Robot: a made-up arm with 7 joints.
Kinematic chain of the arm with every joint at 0, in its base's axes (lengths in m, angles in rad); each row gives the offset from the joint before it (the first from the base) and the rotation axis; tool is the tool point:
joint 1: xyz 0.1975 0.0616 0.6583 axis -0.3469 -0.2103 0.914
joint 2: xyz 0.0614 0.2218 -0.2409 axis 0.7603 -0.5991 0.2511
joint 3: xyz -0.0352 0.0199 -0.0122 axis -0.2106 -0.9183 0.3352
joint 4: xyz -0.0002 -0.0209 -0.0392 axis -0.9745 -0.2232 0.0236
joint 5: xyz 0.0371 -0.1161 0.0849 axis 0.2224 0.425 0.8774
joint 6: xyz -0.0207 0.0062 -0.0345 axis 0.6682 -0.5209 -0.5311
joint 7: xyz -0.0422 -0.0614 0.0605 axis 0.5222 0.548 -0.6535
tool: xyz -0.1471 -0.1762 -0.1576
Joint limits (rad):
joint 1: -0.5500..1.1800
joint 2: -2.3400..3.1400
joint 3: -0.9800..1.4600
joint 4: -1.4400..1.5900
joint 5: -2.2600..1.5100
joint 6: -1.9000..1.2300
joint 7: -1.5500..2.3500
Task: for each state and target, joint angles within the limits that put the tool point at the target. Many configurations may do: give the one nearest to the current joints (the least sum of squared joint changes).
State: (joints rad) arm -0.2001 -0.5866 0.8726 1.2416 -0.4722 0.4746 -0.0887
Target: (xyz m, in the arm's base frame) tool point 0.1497 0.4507 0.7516
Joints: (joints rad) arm -0.1633 -1.0791 0.6285 1.5900 -0.3031 0.0969 -0.4118
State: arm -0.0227 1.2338 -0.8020 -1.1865 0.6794 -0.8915 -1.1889
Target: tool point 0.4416 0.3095 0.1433
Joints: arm 0.0549 0.4706 -0.8626 -0.9990 0.7270 -0.9974 -1.4931
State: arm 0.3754 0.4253 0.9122 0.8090 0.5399 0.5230 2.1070
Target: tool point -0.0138 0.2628 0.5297
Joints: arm -0.3753 0.4330 0.4457 0.1557 0.3165 0.3929 2.3003
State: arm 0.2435 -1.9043 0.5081 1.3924 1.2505 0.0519 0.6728
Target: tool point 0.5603 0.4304 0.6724
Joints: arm -0.0866 -1.7284 0.3130 0.9644 1.4170 0.0168 0.3677
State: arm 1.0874 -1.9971 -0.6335 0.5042 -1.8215 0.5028 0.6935
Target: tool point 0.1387 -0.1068 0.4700
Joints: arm 1.1502 -1.7524 -0.5635 0.3699 -1.7528 0.4563 0.9140
